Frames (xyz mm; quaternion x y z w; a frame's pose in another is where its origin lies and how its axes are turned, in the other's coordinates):
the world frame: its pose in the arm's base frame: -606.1 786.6 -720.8 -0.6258 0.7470 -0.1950 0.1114
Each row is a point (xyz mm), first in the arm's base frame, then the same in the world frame.
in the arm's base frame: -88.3 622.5 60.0
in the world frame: 121.7 -821.0 -464.6
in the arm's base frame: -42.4 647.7 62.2
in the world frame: 88.4 -859.3 -451.5
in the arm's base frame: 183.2 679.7 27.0
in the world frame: 11.1 -1040.8 -332.2
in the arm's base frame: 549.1 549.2 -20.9
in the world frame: 64.8 -1364.7 -119.1
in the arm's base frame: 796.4 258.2 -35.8
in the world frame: 300.9 -1619.7 40.0
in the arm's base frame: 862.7 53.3 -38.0
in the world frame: 488.4 -1706.7 100.3
